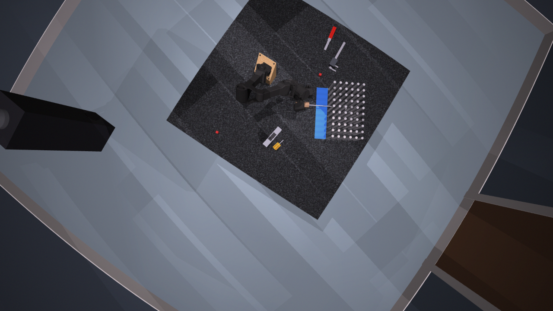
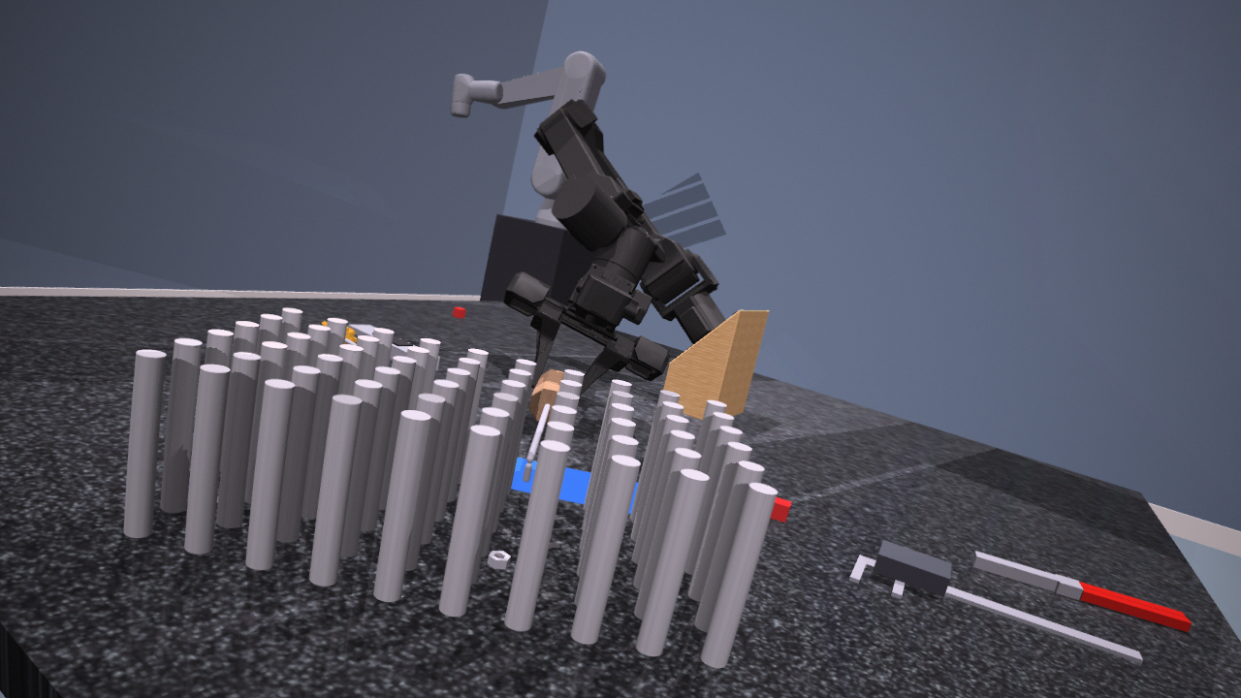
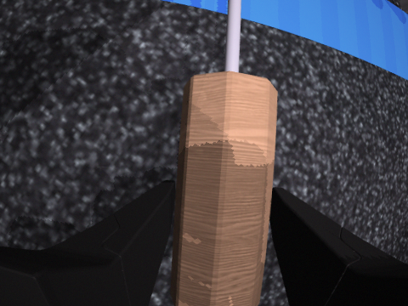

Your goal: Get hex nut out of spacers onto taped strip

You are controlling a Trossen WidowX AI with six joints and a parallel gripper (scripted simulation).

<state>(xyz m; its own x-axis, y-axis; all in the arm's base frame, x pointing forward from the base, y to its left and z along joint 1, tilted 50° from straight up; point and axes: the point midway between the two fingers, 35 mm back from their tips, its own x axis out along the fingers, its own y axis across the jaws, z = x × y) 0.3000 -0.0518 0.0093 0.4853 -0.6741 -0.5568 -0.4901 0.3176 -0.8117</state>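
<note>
The blue taped strip lies 140 mm ahead of my gripper tip, 40 mm to the left of it and 40 mm below it. From my gripper tip the other things lie so: yellow tool 10 mm ahead, 320 mm to the right, 20 mm below; flat grey piece 50 mm behind, 290 mm to the right, 20 mm below; hex nut 270 mm ahead, 160 mm to the left, 30 mm below.
</note>
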